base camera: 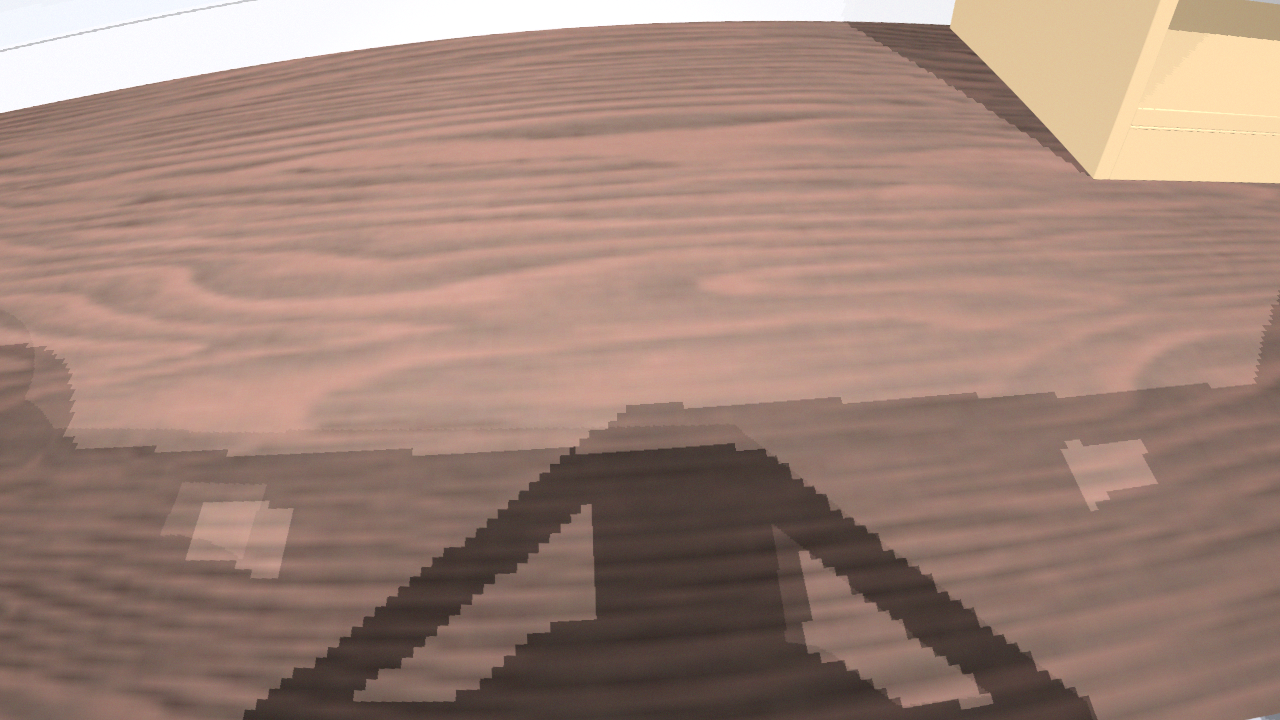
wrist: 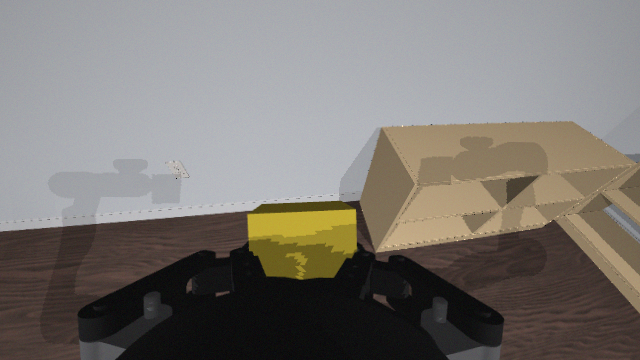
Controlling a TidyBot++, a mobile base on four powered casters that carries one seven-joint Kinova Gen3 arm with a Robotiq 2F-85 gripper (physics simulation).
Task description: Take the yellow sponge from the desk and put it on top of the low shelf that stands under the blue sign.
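Places are measured from the arm's base along level axes (x right, y ahead, z up), in metres.
Pixels of known places: gripper, between the fingertips: (wrist: 305, 247).
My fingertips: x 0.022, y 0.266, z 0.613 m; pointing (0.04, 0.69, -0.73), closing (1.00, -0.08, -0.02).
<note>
Behind a point stands the place of what it marks.
The yellow sponge (wrist: 302, 235) @[x 0.021, y 0.253, z 0.659 m] is between my fingertips in the wrist view. My gripper (wrist: 305, 247) @[x 0.022, y 0.266, z 0.613 m] is shut on it and holds it up in the air, with the floor and wall behind. A low light-wood shelf (wrist: 480, 150) @[x 0.817, y 0.840, z 0.214 m] (base camera: 1056, 80) @[x 0.422, y 0.766, z -0.345 m] stands against the wall, to the right of the sponge in the wrist view and at the top right of the base view. Its top board shows in the wrist view with a shadow of the arm across it. The blue sign and the desk do not show in either view.
A second light-wood shelf unit (wrist: 600, 255) @[x 1.818, y 0.484, z -0.334 m] shows in part at the right edge of the wrist view, beside the first. A pale wall (wrist: 250, 75) @[x -0.160, y 1.018, z 0.453 m] rises behind. A small white patch (wrist: 177, 169) @[x -0.612, y 0.983, z 0.011 m] shows on it. The brown wood floor (base camera: 537, 223) @[x -0.086, y 0.587, z -0.396 m] bears shadows of the robot.
</note>
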